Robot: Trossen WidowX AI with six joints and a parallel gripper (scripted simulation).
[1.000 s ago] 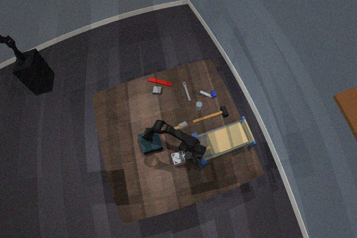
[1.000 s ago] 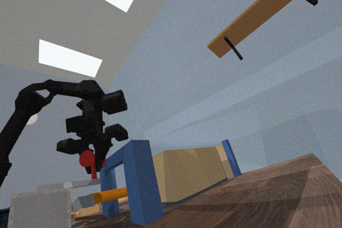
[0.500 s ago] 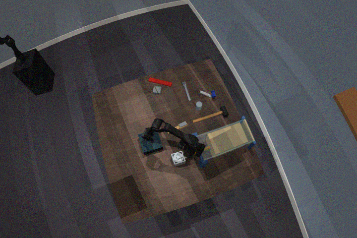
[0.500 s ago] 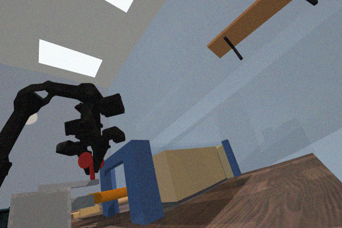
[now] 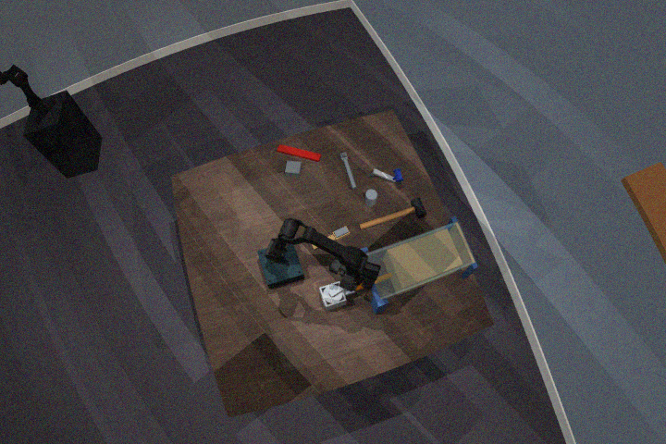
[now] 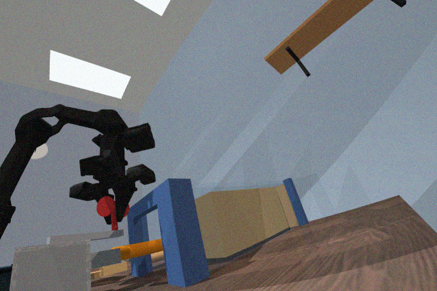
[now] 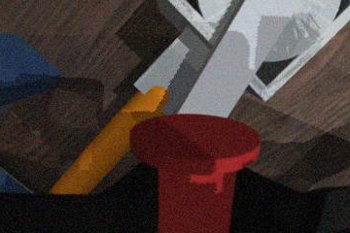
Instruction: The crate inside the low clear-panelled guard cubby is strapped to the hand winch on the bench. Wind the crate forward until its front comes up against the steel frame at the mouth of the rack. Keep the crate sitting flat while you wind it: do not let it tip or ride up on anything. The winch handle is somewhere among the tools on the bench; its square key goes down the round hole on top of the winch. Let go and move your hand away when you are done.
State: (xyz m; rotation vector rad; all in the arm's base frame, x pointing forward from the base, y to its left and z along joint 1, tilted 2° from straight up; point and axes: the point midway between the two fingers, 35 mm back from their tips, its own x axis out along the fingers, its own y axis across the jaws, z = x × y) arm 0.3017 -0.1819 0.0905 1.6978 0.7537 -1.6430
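Right now my gripper tip is 7 cm short of the blue steel frame, 2 cm to the left of it and 1 cm above it. Round my gripper tip: red-knobbed winch handle 3 cm behind, 1 cm to the right, 1 cm below; then red knob 2 cm above; then grey winch 11 cm behind, 9 cm below, 5 cm to the right.
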